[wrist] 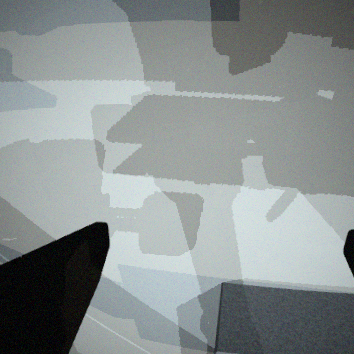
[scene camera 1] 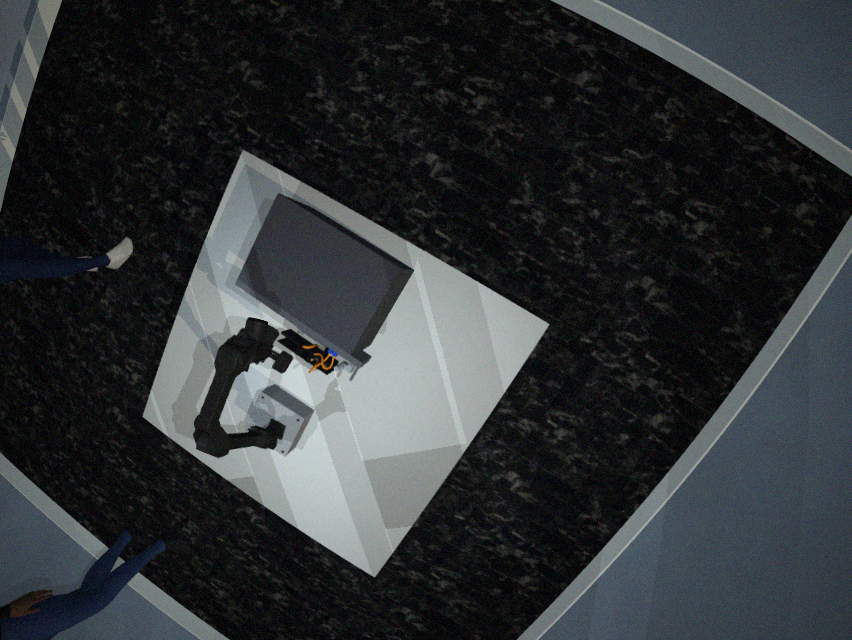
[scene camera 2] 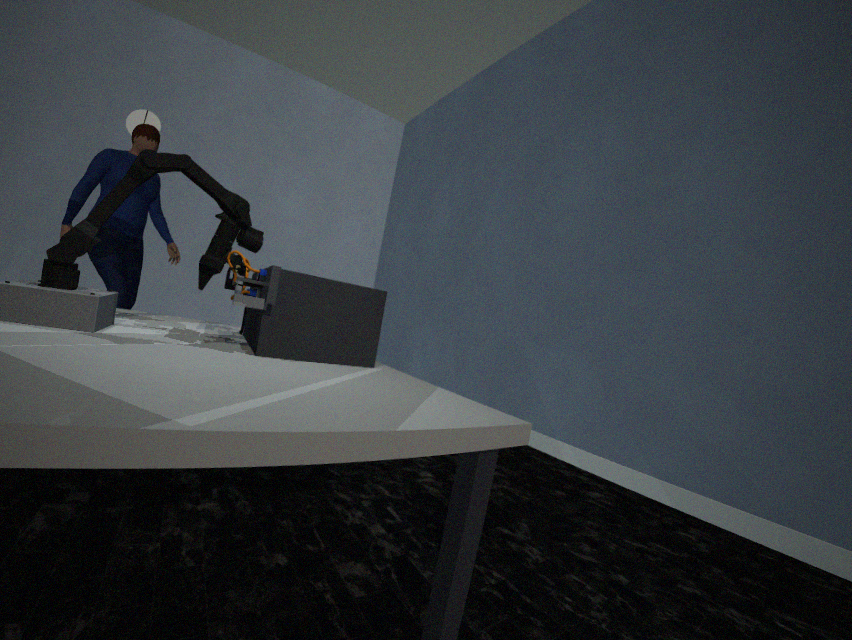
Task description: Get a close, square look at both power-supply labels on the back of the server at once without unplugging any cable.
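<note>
The server is a large dark grey box on the table. Orange cables and small blue parts stick out at its back, on the side facing the arm. The two power-supply labels cannot be made out in either scene view, and the server does not show in the wrist view. My gripper is open and empty. It points down, above the table and beside the cables, on the arm-base side of the server's back. The wrist view looks down at shadowed table top.
The arm's grey base block stands near the gripper, across from the server's back. The white table ends just beyond the server. A person in blue stands behind the arm in the second scene view.
</note>
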